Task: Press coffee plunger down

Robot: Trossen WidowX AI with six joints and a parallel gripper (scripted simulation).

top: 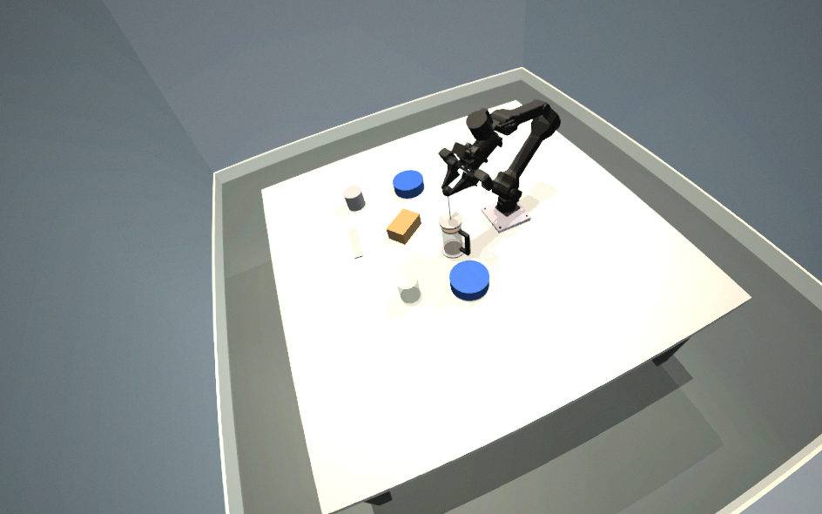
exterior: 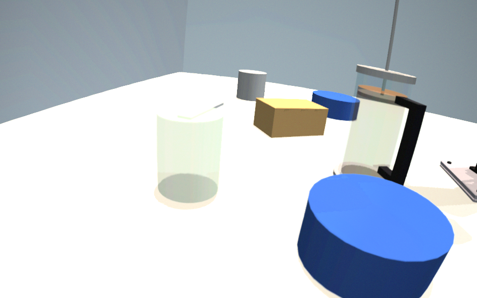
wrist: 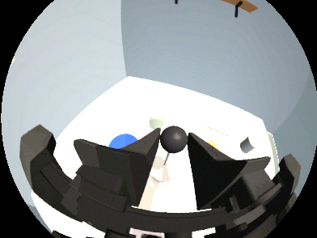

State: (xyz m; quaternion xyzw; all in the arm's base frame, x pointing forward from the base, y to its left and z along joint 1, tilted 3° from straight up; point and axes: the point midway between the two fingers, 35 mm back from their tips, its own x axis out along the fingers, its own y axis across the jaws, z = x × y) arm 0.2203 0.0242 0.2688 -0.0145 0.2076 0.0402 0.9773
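Right now the coffee press is 1 cm behind my gripper tip, 2 cm to the left of it and 13 cm below it. From my gripper tip the other things lie so: orange block (8 cm ahead, 18 cm to the right, 23 cm below).
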